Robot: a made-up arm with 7 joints. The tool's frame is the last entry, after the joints.
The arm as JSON. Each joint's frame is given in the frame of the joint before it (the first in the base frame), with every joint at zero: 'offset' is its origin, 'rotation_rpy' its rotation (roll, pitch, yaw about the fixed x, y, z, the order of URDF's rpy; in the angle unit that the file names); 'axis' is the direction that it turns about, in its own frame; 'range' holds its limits. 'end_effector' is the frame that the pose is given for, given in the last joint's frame.
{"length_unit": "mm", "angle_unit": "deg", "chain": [
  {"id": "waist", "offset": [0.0, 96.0, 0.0], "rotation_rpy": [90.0, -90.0, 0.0], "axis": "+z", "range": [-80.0, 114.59]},
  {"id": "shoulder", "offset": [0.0, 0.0, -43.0], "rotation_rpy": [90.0, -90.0, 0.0], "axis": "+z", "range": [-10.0, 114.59]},
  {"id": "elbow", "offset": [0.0, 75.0, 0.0], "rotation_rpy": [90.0, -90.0, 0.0], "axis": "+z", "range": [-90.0, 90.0]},
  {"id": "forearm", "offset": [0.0, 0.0, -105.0], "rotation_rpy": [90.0, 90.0, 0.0], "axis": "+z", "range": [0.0, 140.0]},
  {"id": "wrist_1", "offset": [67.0, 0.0, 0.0], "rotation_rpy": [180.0, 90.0, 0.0], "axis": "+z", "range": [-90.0, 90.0]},
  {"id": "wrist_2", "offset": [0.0, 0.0, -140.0], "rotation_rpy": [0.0, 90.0, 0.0], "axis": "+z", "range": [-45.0, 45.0]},
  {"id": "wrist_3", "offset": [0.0, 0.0, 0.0], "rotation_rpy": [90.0, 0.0, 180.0], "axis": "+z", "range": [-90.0, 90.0]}
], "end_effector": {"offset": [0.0, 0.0, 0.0], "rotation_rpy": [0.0, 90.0, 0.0]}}
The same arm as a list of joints. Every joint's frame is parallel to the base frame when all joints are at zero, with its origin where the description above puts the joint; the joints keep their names.
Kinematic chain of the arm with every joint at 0, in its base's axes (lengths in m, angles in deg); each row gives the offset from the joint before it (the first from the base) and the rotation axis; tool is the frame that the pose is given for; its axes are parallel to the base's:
waist: xyz 0 0.096 0 axis -y
shoulder: xyz 0 0.043 0 axis +x
elbow: xyz 0 0 -0.075 axis +z
forearm: xyz 0 0 -0.105 axis -y
wrist_1: xyz 0 0 -0.067 axis +z
wrist_2: xyz 0 0 -0.14 axis +y
wrist_3: xyz 0 0 0 axis -x
tool: xyz 0 0 0
Joint limits (deg, base to tool): -80..114.59 -10..114.59 -90..90 0..140 -90..90 -45..45 -90..90

